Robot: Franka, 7 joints.
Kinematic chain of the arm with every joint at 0, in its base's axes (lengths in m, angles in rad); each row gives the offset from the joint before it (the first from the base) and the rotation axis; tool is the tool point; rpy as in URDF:
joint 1: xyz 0 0 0.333 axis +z
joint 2: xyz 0 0 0 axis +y
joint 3: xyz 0 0 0.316 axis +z
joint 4: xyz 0.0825 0 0 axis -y
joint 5: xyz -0.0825 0 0.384 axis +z
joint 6: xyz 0 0 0 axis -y
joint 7: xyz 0.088 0 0 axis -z
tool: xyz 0 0 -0.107 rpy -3.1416 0 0
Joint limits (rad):
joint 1: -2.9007..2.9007
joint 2: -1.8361..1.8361
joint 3: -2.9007..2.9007
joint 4: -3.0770..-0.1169
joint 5: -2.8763..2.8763
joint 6: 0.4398..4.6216
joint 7: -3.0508..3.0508
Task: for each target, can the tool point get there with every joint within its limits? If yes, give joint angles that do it. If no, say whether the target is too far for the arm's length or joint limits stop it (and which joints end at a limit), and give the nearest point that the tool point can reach.
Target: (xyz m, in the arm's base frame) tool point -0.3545 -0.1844 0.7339
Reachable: yes | joints -1.0011 1.0211 -2.1502 -1.8925 2.2731 3.3690 -0.6936
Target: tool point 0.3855 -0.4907 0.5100
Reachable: yes | joints -1.7710 0.9708 1.6766 -1.3778 1.8675 3.9304 1.5185
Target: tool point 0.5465 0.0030 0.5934
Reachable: yes | joints 2.0060 0.1354 -1.9648 -1.7580 -0.5533 1.6950 0.7214
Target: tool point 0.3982 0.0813 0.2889
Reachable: yes | joints -1.2387 -0.4489 1.6301 -2.4774 -0.6741 1.8029 -1.2733
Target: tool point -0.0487 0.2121 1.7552
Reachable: no: too far | nearest point -0.0290 0.1265 1.1810 | short by 0.581 m
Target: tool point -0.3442 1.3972 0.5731
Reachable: no: too far | nearest point -0.2024 0.8216 0.4742 | short by 0.601 m
